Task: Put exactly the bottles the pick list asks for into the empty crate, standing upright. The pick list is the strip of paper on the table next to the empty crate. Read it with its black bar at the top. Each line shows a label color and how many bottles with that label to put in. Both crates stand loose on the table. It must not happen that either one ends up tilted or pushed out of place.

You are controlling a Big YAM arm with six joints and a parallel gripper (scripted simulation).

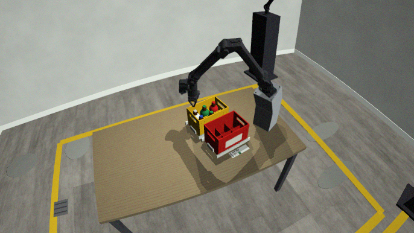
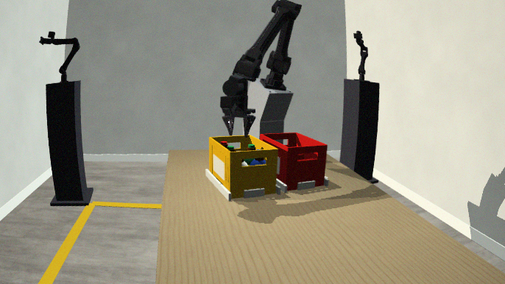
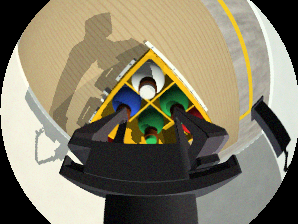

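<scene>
My hand is 14 cm above the white bottle. Also, from my hand: blue-capped bottle (14 cm below, 9 cm to the left, 1 cm behind); then red bottle (17 cm behind, 14 cm below, 1 cm to the right); then yellow crate (14 cm below, 9 cm behind, 4 cm to the left).
</scene>
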